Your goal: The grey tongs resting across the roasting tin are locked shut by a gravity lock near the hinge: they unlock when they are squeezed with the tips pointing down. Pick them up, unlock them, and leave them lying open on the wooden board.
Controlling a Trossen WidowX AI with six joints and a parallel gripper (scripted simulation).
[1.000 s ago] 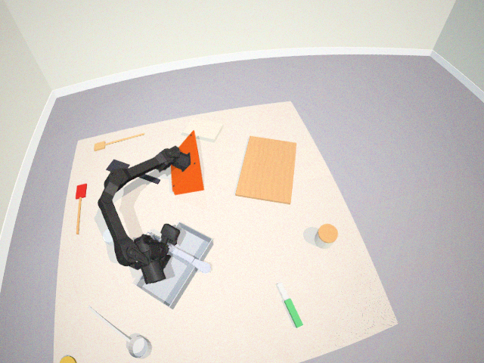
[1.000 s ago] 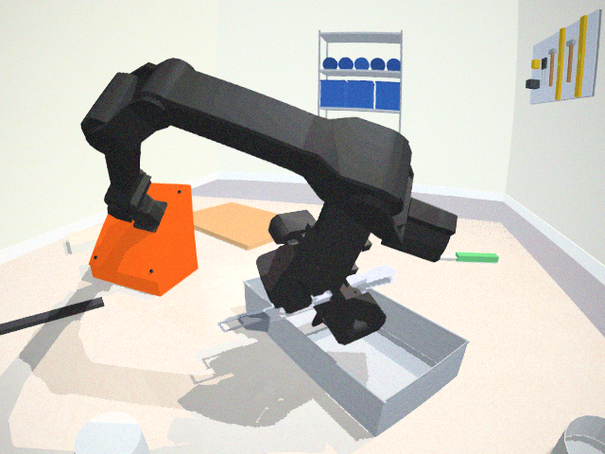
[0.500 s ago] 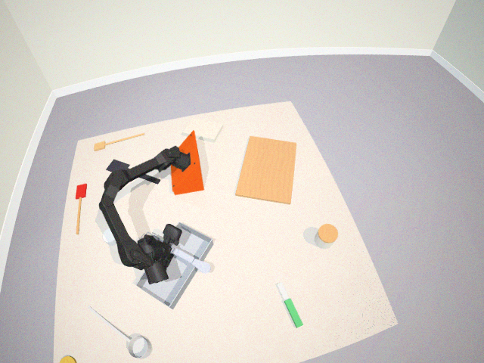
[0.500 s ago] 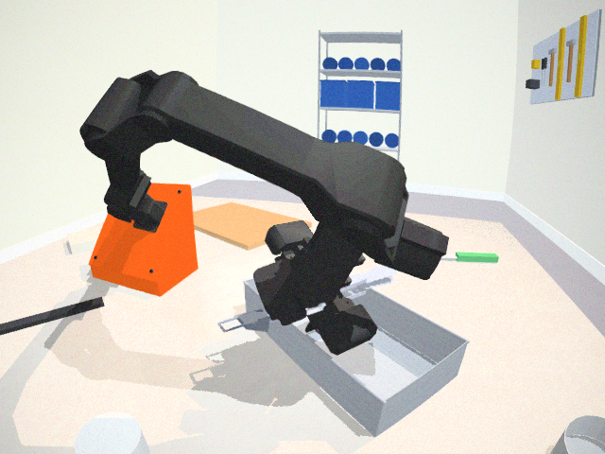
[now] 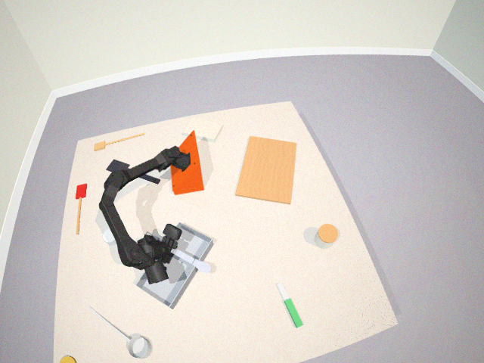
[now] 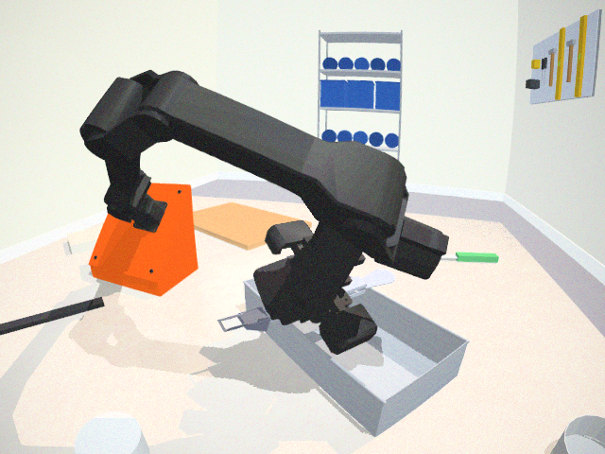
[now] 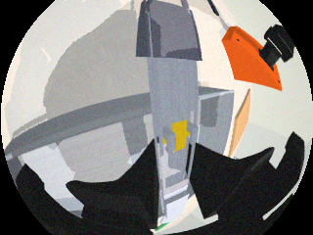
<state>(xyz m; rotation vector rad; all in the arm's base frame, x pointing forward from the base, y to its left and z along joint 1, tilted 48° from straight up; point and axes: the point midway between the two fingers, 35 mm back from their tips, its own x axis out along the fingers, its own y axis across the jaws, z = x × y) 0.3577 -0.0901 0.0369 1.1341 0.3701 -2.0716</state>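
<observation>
Right now the grey roasting tin is 6 cm ahead of my gripper tip and 1 cm below it. The rest, counted from my gripper tip: white cup (9 cm behind, 28 cm to the right, 2 cm below); yellow lock piece (3 cm to the right, 3 cm above); green-handled tool (27 cm ahead, 38 cm to the left, 3 cm below).
</observation>
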